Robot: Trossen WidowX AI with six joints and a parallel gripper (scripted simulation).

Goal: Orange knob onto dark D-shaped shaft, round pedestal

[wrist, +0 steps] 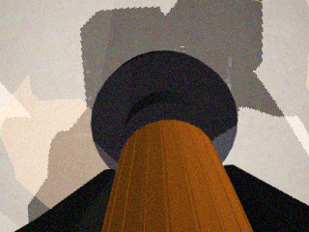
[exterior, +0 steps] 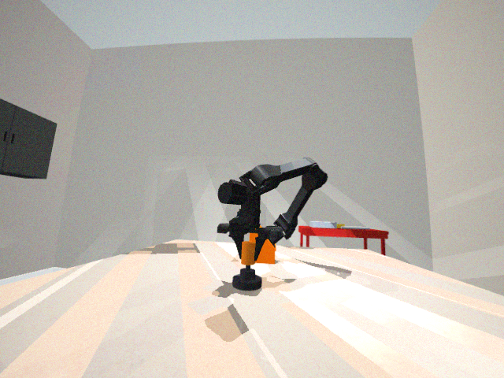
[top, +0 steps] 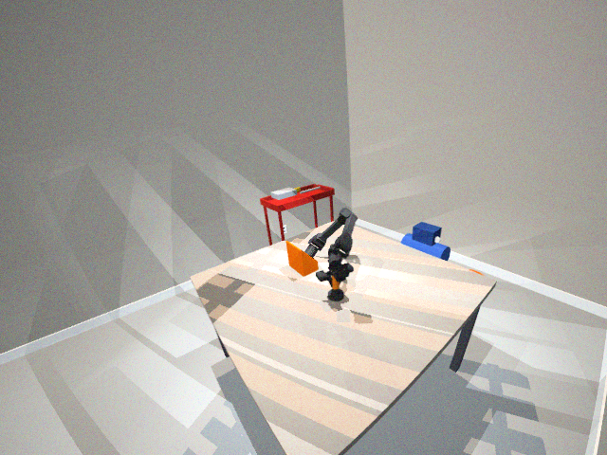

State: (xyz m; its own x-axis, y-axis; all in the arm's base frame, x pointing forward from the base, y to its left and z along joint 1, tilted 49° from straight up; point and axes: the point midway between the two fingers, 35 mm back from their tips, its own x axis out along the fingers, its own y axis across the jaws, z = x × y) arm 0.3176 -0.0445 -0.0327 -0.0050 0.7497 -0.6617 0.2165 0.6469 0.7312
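My gripper tip is now 2 cm below the orange knob. Also, from my gripper tip: dark round pedestal: 4 cm below.
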